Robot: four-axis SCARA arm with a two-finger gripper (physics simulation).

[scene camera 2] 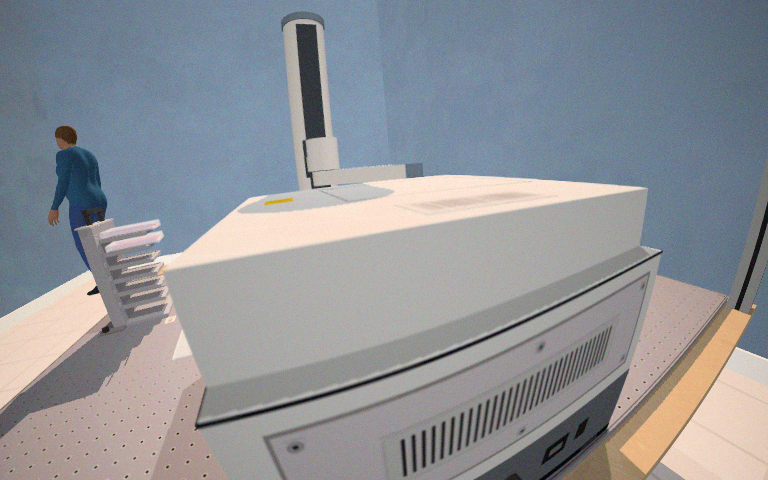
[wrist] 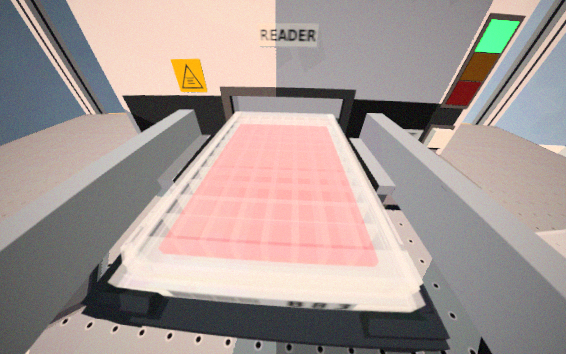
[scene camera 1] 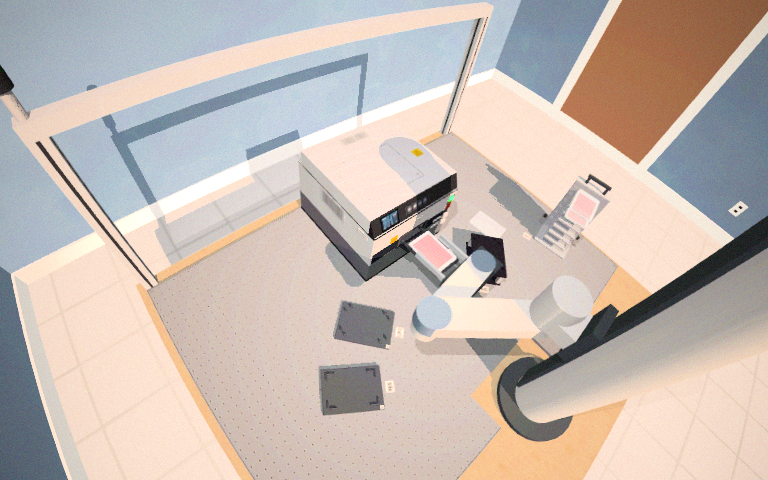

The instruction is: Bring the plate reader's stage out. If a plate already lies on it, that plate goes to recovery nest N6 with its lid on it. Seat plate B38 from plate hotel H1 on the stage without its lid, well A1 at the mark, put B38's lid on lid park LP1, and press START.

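Places are measured from the arm's base along level axes (x ahead, y left, z up), in metres.
Where they show: gripper, between the fingertips: (wrist: 279, 127) (scene camera 1: 428, 244); arm's base, origin of its link: (scene camera 1: 534, 398).
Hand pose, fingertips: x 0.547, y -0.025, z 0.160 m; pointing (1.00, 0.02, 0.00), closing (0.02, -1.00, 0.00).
Observation:
Each offset is from my fingertips to the top centre of the thing. "spot": to the spot under its first point.
Plate B83 {dx -0.020, dy -0.001, dz -0.004 m} (scene camera 1: 433, 250) (wrist: 280, 200), pink wells under a clear lid, lies on the dark stage {spot: dx -0.089, dy +0.005, dz -0.018 m} (wrist: 240, 322), which stands out from the plate reader {dx +0.257, dy -0.004, dz +0.138 m} (scene camera 1: 339, 175) (scene camera 2: 407, 243) (wrist: 150, 30). Its label is blurred. My gripper (wrist: 279, 127) is shut on this lidded plate, one pad against each long side; the plate looks level and low over the stage. Plate hotel H1 (scene camera 1: 552, 226) (scene camera 2: 99, 271) holds pink plates on its top two shelves in scene camera 2; B38's label cannot be read. START cannot be made out.
Two dark nests {spot: dx -0.038, dy +0.271, dz -0.137 m} (scene camera 1: 364, 323) {spot: dx -0.164, dy +0.423, dz -0.135 m} (scene camera 1: 351, 389) lie at the front left, labels unreadable. A black holder {dx -0.128, dy -0.208, dz -0.077 m} (scene camera 1: 496, 249) stands right of the stage, partly under my arm (scene camera 1: 481, 316). A white card {dx -0.033, dy -0.361, dz -0.139 m} (scene camera 1: 487, 223) lies behind it. A person (scene camera 2: 82, 181) stands behind the hotel. The reader's lamp {dx +0.065, dy -0.159, dz +0.061 m} (wrist: 497, 36) is green.

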